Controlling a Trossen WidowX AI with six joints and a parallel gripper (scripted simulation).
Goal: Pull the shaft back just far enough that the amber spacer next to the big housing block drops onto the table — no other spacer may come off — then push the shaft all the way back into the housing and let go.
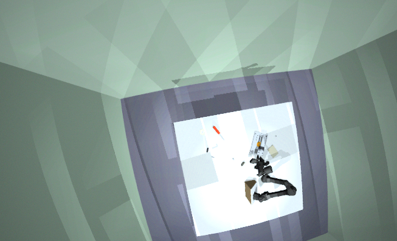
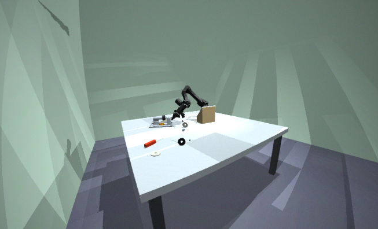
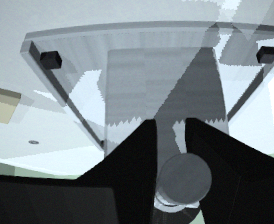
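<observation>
Right now the thin shaft is 50 mm ahead of my gripper tip, 20 mm to the right of it and 20 mm above it. Also, from my gripper tip: red-handled screwdriver: 350 mm to the left, 290 mm ahead, 50 mm below; pale yellow square: 190 mm to the right, 50 mm below, 20 mm behind; white washer: 510 mm to the left, 340 mm ahead, 50 mm below.
</observation>
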